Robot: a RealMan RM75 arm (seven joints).
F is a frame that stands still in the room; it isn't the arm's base.
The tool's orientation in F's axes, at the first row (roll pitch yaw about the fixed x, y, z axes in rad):
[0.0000, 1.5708, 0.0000]
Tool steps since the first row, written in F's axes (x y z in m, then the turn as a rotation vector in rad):
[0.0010, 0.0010, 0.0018, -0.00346, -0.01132, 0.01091]
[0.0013, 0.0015, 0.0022, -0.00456, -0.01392, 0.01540]
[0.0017, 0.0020, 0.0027, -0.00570, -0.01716, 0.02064]
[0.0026, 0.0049, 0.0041, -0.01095, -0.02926, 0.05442]
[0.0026, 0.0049, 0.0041, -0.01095, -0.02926, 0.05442]
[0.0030, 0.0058, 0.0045, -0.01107, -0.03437, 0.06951]
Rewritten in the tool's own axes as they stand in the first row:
[-0.0018, 0.0010, 0.0010, -0.01091, -0.01132, -0.00346]
[-0.0022, 0.0015, 0.0013, -0.01540, -0.01392, -0.00456]
[-0.0027, 0.0020, 0.0017, -0.02064, -0.01716, -0.00570]
[-0.0041, 0.0049, 0.0026, -0.05442, -0.02926, -0.01095]
[-0.0041, 0.0049, 0.0026, -0.05442, -0.02926, -0.01095]
[-0.0045, 0.0058, 0.0030, -0.06951, -0.03437, -0.01107]

